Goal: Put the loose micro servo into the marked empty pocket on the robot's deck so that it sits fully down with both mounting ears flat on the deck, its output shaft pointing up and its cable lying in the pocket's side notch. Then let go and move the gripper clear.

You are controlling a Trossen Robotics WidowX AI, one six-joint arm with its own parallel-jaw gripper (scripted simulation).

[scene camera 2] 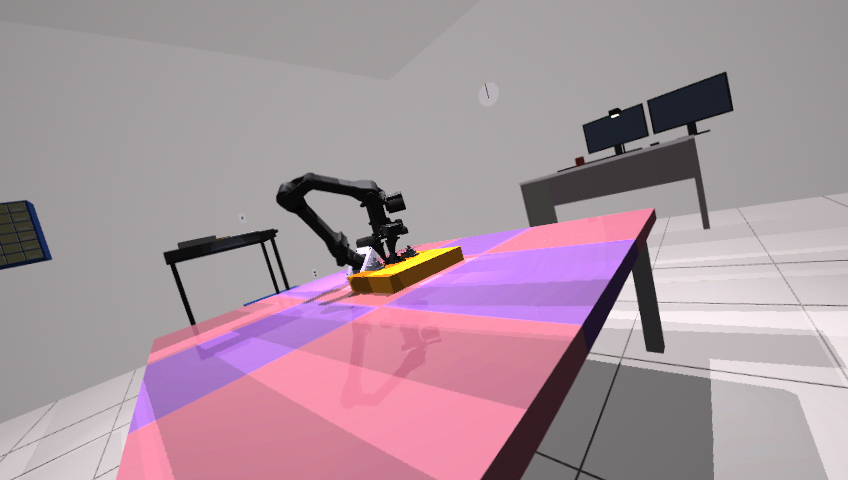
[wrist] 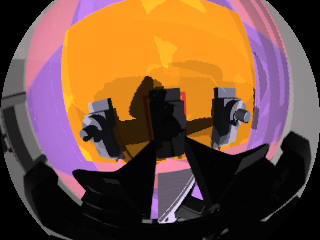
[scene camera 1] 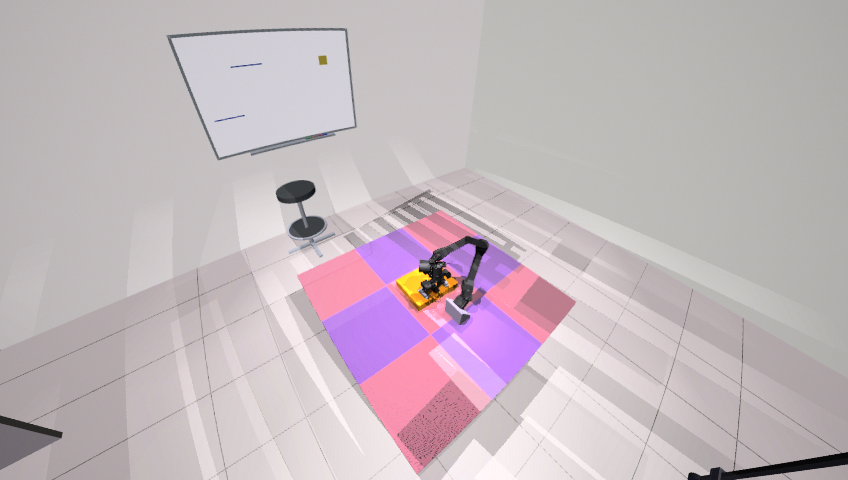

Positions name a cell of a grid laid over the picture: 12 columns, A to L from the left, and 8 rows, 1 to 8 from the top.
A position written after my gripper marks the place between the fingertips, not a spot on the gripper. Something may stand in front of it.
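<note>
I can see my gripper (scene camera 2: F5), and it is my gripper (wrist: G5) that I see here again. There is a dark micro servo (wrist: G5) too. I also see an orange robot deck (scene camera 2: F5), and the same orange robot deck (wrist: E2) is visible once more.
</note>
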